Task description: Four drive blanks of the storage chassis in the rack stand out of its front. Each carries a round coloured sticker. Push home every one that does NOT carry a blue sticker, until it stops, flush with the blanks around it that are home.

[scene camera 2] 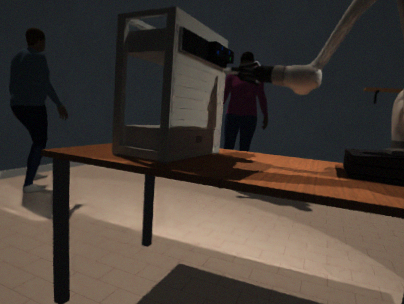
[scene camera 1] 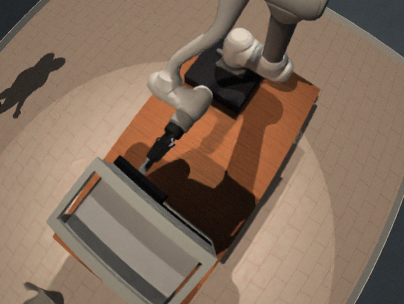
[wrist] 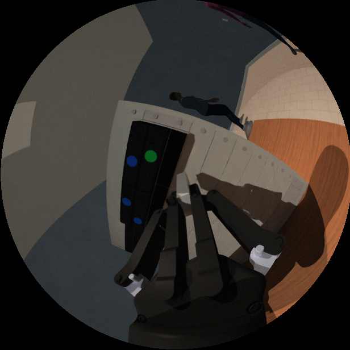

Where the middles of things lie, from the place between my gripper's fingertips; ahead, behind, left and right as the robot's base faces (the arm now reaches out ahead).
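My hand: 180 mm short of the grey rack [scene camera 1: 123, 230], 130 mm to the right of it, 130 mm above it.
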